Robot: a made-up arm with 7 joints. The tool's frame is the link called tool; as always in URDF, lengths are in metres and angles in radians. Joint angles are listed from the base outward. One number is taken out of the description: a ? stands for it. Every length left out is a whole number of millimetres.
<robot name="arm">
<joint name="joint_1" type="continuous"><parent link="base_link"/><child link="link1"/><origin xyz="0 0 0" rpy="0 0 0"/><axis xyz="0 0 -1"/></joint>
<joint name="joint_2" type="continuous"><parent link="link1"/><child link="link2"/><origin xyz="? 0.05 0" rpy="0 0 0"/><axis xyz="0 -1 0"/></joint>
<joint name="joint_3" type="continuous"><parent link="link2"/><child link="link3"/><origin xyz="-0.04 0 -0.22" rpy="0 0 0"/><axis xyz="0 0 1"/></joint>
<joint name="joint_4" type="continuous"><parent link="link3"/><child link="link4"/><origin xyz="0.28 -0.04 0" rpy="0 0 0"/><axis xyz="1 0 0"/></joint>
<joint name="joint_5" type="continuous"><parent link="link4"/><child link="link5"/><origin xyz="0 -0.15 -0.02" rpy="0 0 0"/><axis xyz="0 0 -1"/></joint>
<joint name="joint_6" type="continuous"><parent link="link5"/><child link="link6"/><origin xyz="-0.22 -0.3 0" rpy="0 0 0"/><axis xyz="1 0 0"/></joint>
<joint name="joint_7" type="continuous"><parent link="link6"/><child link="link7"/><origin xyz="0 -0.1 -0.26" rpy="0 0 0"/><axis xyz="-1 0 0"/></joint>
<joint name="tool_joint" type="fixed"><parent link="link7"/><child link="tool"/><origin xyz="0 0.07 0.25" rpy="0 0 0"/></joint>
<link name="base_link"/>
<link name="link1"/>
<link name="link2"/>
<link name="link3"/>
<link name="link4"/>
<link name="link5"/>
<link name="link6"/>
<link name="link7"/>
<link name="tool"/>
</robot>
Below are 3 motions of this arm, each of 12 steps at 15 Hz.
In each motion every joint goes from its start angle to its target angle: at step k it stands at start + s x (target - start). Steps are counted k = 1, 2, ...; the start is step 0. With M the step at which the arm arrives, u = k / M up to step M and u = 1 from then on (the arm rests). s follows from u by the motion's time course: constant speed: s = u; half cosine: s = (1 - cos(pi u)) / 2; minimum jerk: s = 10 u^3 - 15 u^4 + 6 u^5.
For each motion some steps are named. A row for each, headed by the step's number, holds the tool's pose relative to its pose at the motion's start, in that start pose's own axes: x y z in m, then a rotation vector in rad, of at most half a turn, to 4 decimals.
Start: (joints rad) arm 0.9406 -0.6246 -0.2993 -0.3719 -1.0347 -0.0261 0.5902
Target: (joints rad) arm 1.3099 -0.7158 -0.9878 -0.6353 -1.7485 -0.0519 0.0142
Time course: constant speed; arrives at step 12
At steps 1, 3, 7, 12:
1: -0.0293 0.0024 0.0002 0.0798 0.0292 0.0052
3: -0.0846 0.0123 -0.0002 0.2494 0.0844 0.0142
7: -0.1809 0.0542 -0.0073 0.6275 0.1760 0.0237
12: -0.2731 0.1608 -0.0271 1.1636 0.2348 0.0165

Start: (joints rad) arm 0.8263 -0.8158 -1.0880 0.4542 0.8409 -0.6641 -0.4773
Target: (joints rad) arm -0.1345 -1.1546 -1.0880 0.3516 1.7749 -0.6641 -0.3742
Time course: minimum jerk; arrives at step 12
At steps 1, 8, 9, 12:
1: -0.0004 0.0012 0.0014 -0.0025 -0.0030 -0.0013
8: -0.1029 0.2031 0.0404 -0.0849 -0.5753 -0.2699
9: -0.1134 0.2325 0.0247 -0.0432 -0.6530 -0.3097
12: -0.1213 0.2620 0.0073 0.0099 -0.7242 -0.3470

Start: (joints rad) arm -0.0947 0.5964 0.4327 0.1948 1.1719 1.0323 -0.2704
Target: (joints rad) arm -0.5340 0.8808 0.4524 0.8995 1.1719 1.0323 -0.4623
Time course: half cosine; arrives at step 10
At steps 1, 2, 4, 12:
1: -0.0005 -0.0028 -0.0047 0.0187 0.0147 -0.0122
2: -0.0027 -0.0105 -0.0188 0.0721 0.0575 -0.0485
4: -0.0184 -0.0332 -0.0704 0.2514 0.2113 -0.1864
12: -0.1184 -0.0514 -0.1947 0.6420 0.6276 -0.6215

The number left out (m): 0.11
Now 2 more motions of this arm.
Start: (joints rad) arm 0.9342 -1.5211 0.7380 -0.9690 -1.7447 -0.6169 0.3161
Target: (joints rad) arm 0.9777 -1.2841 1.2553 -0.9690 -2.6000 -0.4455 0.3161
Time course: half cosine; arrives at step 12
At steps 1, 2, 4, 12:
1: 0.0046 -0.0080 -0.0010 -0.0057 -0.0111 0.0130
2: 0.0187 -0.0311 -0.0031 -0.0221 -0.0430 0.0521
4: 0.0758 -0.1106 -0.0021 -0.0763 -0.1508 0.2065
12: 0.3655 -0.2884 0.0998 -0.1813 -0.4344 0.9881

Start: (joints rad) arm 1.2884 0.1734 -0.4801 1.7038 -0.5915 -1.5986 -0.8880
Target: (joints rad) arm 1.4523 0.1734 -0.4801 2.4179 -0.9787 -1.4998 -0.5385
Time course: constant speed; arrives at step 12
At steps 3, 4, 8, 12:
3: 0.0215 0.0392 -0.1002 0.0526 -0.1721 -0.0104
4: 0.0335 0.0549 -0.1307 0.0677 -0.2317 -0.0168
8: 0.1040 0.1273 -0.2326 0.1173 -0.4781 -0.0584
12: 0.2048 0.2078 -0.2957 0.1525 -0.7326 -0.1280

